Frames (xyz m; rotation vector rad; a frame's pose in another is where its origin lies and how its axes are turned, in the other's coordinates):
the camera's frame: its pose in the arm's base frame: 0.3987 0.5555 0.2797 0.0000 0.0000 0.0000
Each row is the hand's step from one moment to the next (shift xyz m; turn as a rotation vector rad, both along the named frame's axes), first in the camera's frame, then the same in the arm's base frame.
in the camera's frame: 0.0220 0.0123 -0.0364 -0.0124 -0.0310 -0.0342
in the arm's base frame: 0.0220 0.0123 -0.0364 -0.0124 -0.0310 -0.0342
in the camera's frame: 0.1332 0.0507 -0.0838 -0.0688 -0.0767 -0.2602
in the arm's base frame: 0.1332 0.0507 -0.0838 -0.0688 -0.0767 -0.2602
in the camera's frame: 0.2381 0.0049 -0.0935 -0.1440 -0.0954 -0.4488
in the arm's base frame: 0.2381 0.0049 -0.0935 -0.1440 -0.0954 -0.4488
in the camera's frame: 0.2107 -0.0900 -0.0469 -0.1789 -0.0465 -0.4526
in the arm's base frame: 0.2107 -0.0900 -0.0469 -0.1789 -0.0465 -0.4526
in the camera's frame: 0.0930 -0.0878 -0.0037 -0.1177 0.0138 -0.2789
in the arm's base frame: 0.0930 -0.0878 -0.0037 -0.1177 0.0138 -0.2789
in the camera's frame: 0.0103 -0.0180 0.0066 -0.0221 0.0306 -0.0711
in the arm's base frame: 0.0103 -0.0180 0.0066 -0.0221 0.0306 -0.0711
